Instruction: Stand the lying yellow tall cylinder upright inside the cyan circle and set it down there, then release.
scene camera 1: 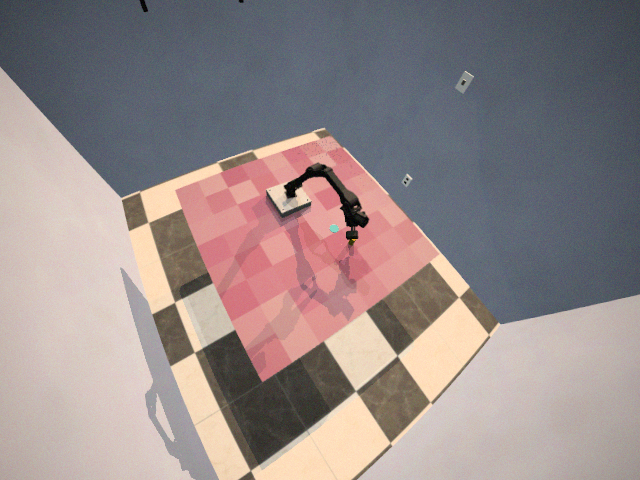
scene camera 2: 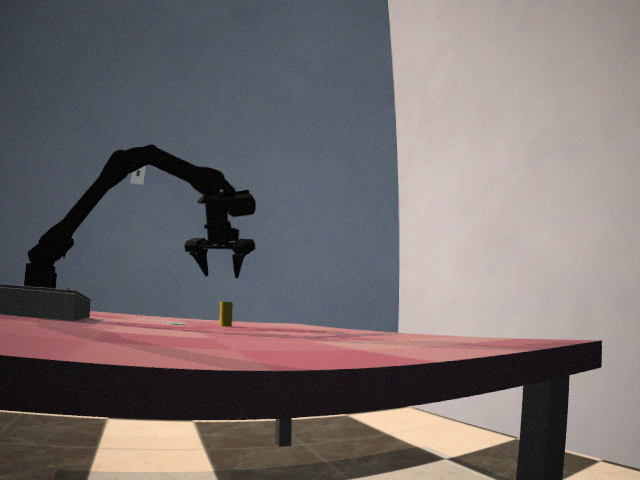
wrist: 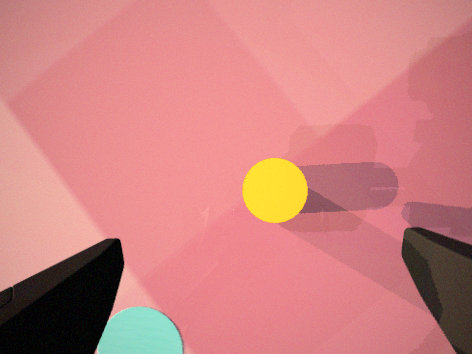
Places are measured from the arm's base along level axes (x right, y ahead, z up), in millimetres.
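Pixels of known places: gripper, fingertip midpoint: (scene camera 1: 353, 230) (scene camera 2: 221, 277) (wrist: 262, 246); arm's base, link origin: (scene camera 1: 290, 194) (scene camera 2: 38, 291).
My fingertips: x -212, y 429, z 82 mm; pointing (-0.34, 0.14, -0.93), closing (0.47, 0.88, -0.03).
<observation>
Ahead of a thing's pixels: the offset from my fingertips to its top centre. "*": to the spot under its first point. Level surfaces: height alone.
The yellow tall cylinder @[dx -11, dy +17, dz -66 mm] (scene camera 1: 352, 241) (scene camera 2: 225, 314) (wrist: 275, 190) stands upright on the table, outside the cyan circle and a short way from it. In the wrist view its round top faces the camera. The cyan circle @[* dx +38, dy -115, dz -131 mm] (scene camera 1: 334, 228) (scene camera 2: 176, 323) (wrist: 141, 332) lies flat on the table, on the side of the cylinder towards the arm's base; it is cut off at the bottom of the wrist view. My gripper (scene camera 2: 222, 276) (wrist: 262, 246) is open and empty, pointing down above the cylinder with a gap between the fingertips and its top. Its fingertips are hard to make out in scene camera 1.
The pink patchwork table top @[dz -132 mm] (scene camera 1: 279, 248) (scene camera 2: 310, 353) carries the arm's base plate (scene camera 1: 287, 201) (scene camera 2: 46, 303), which stands beyond the cyan circle from the cylinder. The arm's shadow falls across the table. A blue-grey wall stands behind the table.
</observation>
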